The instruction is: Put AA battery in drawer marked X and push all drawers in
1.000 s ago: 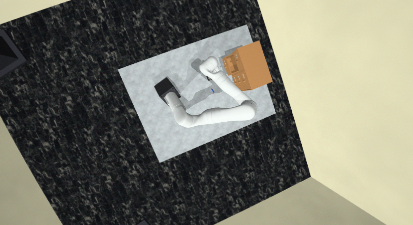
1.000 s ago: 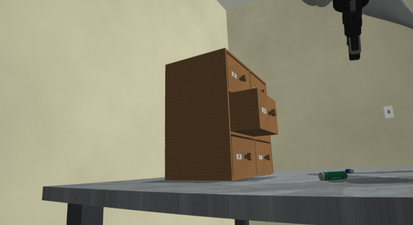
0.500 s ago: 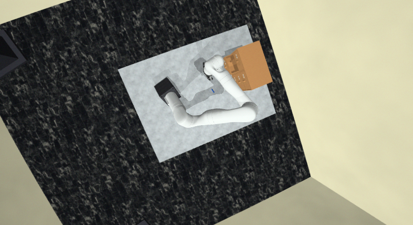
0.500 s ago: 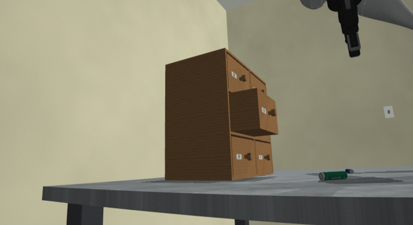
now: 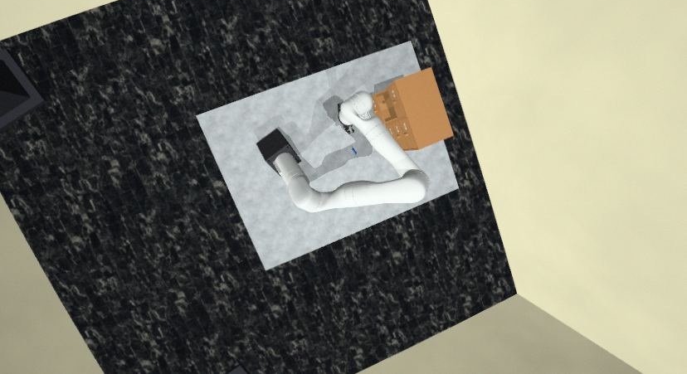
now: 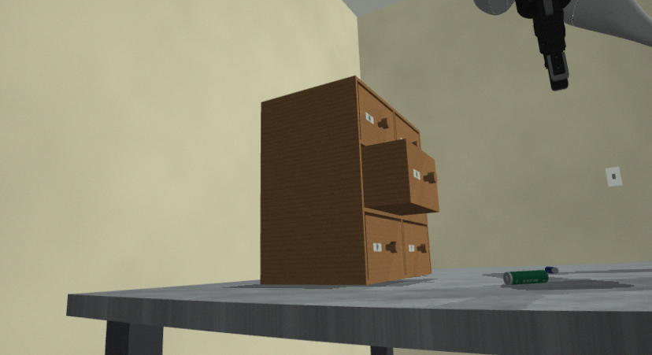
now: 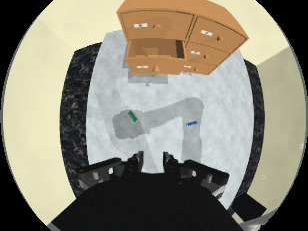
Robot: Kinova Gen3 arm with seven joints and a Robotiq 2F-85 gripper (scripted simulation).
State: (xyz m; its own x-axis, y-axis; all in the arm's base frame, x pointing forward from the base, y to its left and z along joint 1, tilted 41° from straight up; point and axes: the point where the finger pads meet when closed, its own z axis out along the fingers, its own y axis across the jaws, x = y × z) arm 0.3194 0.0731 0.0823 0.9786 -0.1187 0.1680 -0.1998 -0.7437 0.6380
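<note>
My gripper is now 27 cm above the green AA battery, 9 cm short of it and 7 cm to the right of it. From my hand the other things lie so: blue AA battery 27 cm below, 16 cm to the right, 2 cm ahead.
</note>
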